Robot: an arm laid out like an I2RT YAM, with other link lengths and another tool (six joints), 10 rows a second.
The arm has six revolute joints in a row. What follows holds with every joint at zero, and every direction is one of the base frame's.
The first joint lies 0.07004 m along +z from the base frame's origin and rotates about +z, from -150 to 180 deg.
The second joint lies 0.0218 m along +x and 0.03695 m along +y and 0.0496 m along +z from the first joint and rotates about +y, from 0 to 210 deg.
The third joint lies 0.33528 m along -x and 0.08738 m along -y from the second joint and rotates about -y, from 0 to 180 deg.
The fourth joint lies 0.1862 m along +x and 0.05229 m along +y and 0.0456 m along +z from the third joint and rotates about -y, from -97 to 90 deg.
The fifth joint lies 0.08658 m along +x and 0.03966 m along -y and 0.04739 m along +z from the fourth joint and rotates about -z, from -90 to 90 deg.
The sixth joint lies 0.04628 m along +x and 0.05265 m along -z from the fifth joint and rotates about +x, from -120 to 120 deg.
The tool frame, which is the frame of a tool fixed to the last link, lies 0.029 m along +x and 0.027 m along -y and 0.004 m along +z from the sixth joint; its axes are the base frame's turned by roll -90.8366, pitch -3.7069 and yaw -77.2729 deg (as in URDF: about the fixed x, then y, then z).
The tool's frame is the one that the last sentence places.
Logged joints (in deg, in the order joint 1, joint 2, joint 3, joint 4, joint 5, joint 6), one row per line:
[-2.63 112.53 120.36 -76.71 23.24 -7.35]
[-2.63 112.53 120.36 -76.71 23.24 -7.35]
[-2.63 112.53 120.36 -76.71 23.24 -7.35]
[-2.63 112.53 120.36 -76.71 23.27 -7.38]
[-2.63 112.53 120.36 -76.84 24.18 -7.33]
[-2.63 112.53 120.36 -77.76 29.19 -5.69]
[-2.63 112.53 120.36 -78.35 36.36 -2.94]
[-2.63 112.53 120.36 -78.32 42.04 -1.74]
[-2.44 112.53 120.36 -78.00 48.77 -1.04]
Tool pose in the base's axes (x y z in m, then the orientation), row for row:
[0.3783 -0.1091 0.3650 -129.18 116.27 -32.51]
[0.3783 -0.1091 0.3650 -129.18 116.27 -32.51]
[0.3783 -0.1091 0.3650 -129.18 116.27 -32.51]
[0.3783 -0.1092 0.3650 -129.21 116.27 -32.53]
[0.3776 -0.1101 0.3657 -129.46 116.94 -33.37]
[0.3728 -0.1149 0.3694 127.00 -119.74 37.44]
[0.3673 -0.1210 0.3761 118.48 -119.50 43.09]
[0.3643 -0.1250 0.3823 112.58 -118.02 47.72]
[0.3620 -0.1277 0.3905 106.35 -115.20 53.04]
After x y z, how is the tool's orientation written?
As a rotation vector, in degrees.
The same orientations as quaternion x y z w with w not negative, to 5 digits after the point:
[-0.73032 0.65733 -0.18379 0.02780]
[-0.73032 0.65733 -0.18379 0.02780]
[-0.73032 0.65733 -0.18379 0.02780]
[-0.73039 0.65724 -0.18388 0.02758]
[-0.72871 0.65823 -0.18783 0.02078]
[0.71136 -0.67069 0.20971 0.01294]
[0.68104 -0.68690 0.24769 0.05488]
[0.65991 -0.69180 0.27972 0.08766]
[0.63742 -0.69046 0.31790 0.12609]

